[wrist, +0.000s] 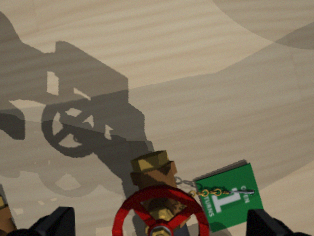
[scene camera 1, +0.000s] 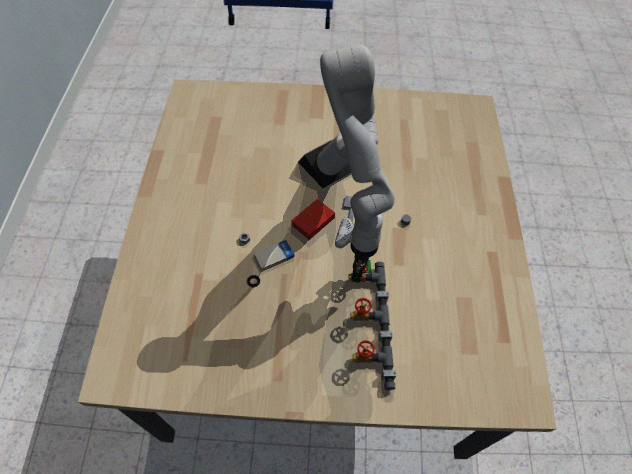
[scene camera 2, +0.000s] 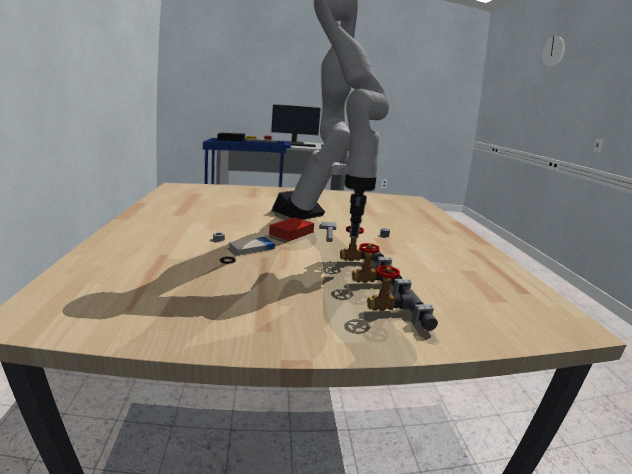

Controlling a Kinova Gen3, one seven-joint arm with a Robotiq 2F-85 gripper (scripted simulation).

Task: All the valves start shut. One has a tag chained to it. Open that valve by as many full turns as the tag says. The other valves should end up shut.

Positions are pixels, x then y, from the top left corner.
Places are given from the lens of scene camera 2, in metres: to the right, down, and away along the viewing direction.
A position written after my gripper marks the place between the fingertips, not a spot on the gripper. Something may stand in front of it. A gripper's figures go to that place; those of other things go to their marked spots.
my gripper (scene camera 2: pixel 354 232): 0.10, -0.01, 0.93
red block (scene camera 2: pixel 290 229): -0.07, -0.02, 1.07
